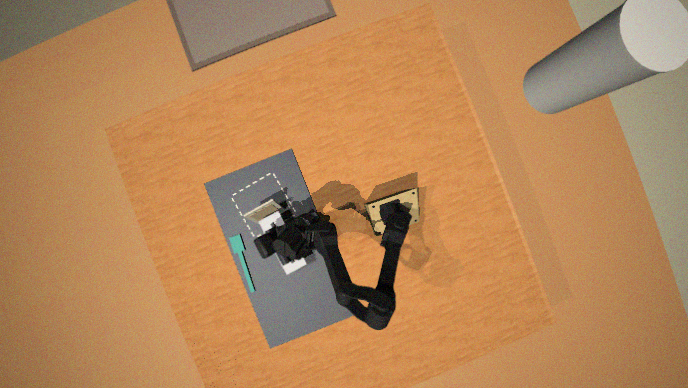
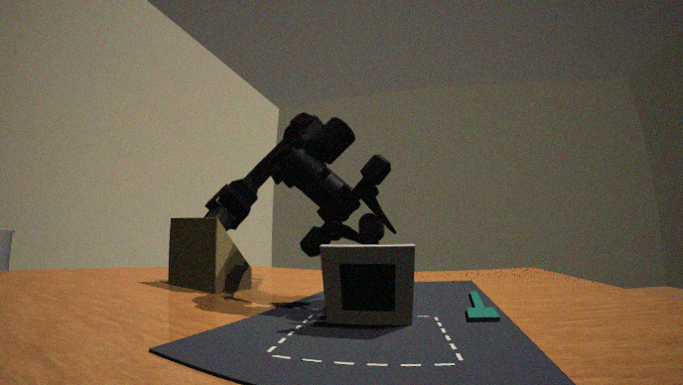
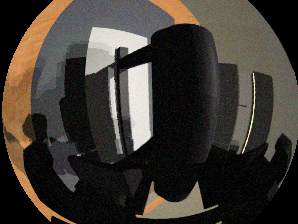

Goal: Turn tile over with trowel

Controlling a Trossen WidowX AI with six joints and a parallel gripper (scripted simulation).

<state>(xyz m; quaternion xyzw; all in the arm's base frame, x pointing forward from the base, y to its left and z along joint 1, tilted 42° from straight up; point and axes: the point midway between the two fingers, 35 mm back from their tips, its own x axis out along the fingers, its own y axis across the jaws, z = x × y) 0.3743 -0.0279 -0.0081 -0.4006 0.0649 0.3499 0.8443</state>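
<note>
Right now my gripper tip is 130 mm above the dark grey mat and 40 mm to the right of it. Also, from my gripper tip: square tile (100 mm to the right, 60 mm below); then teal t-shaped trowel (140 mm ahead, 100 mm below, 30 mm to the left).
</note>
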